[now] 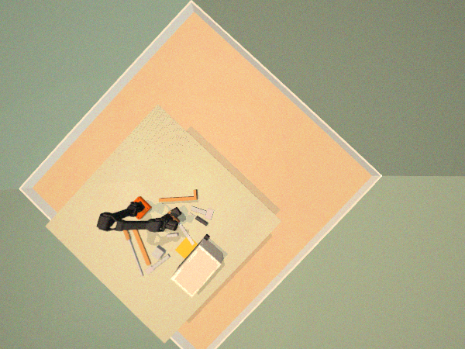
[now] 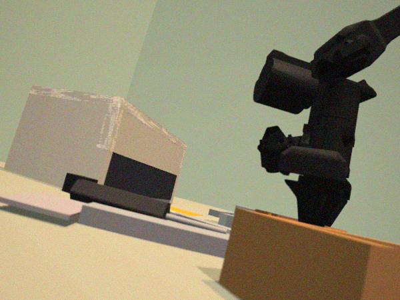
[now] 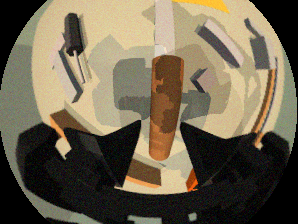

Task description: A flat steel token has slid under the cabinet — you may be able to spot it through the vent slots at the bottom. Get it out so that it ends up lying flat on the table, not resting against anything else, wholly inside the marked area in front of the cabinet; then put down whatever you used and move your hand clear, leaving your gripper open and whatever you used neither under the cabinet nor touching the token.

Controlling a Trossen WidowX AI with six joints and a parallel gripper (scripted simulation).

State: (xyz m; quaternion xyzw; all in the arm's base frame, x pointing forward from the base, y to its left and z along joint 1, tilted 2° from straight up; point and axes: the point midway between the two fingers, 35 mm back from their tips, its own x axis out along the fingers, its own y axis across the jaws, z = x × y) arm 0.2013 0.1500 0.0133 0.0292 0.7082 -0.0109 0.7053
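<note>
The dark screwdriver lies 13 cm ahead of my gripper tip and 13 cm to the left of it. The rest, counted from my gripper tip: token 42 cm ahead, 7 cm to the right, 1 cm below; then orange stick 4 cm ahead, 34 cm to the right.
</note>
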